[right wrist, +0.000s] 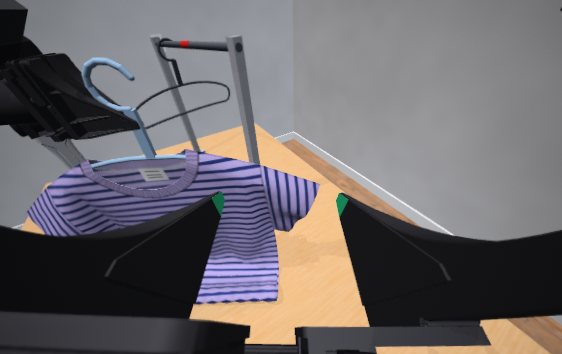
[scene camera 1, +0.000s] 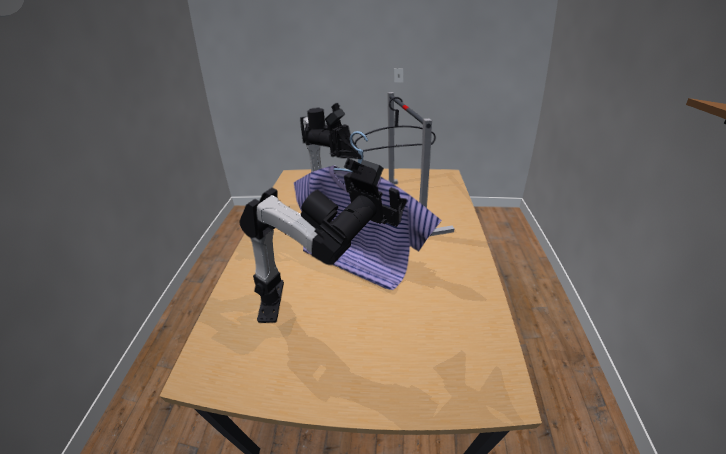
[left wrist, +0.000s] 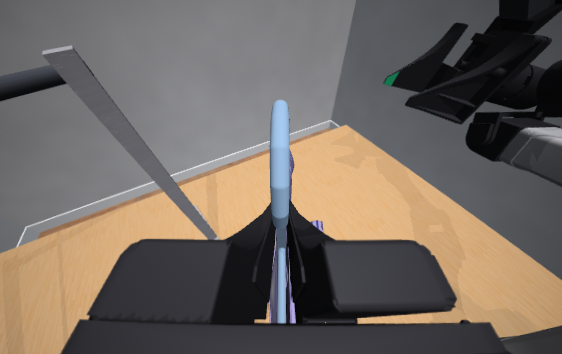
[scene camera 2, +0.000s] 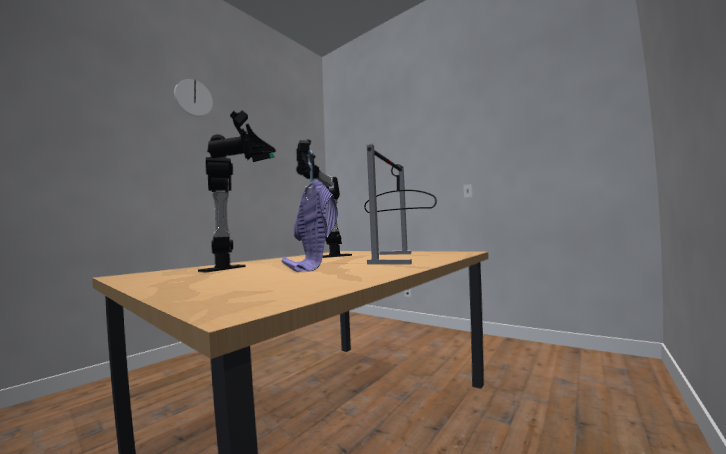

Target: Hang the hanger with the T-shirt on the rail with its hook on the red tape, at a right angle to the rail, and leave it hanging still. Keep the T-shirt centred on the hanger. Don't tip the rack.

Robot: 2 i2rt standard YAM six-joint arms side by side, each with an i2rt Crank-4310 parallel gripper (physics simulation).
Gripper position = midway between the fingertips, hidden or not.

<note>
In view: the left gripper [scene camera 1: 362, 157], the right gripper [scene camera 1: 391, 194], a light-blue hanger [right wrist: 141, 135] and a grey rack [scene camera 1: 427, 123].
The light-blue hanger is seen too in the left wrist view [left wrist: 279, 129]. The grey rack also shows in the right wrist view [right wrist: 234, 45] and in scene camera 2 [scene camera 2: 371, 153]. The left gripper also shows in the right wrist view [right wrist: 140, 123] and in the left wrist view [left wrist: 281, 201].
</note>
